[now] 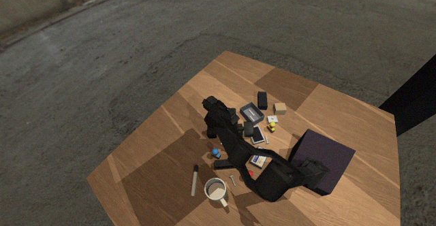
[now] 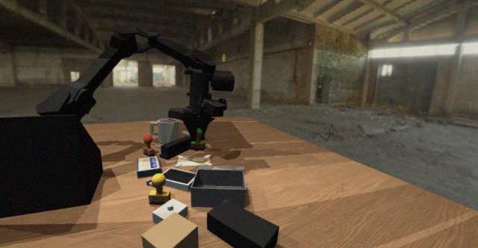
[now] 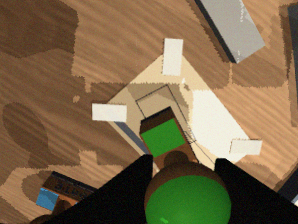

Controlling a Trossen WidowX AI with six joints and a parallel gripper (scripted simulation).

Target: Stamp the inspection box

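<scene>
Now: the flat grey bar 100 mm to the right of my gripper tip, 60 mm below it and 30 mm ahead of it. Also, from my gripper tip: green-knobbed stamp: 10 mm below; then cream card: 70 mm below, 10 mm behind; then blue stamp: 90 mm to the left, 50 mm below, 40 mm ahead.
</scene>
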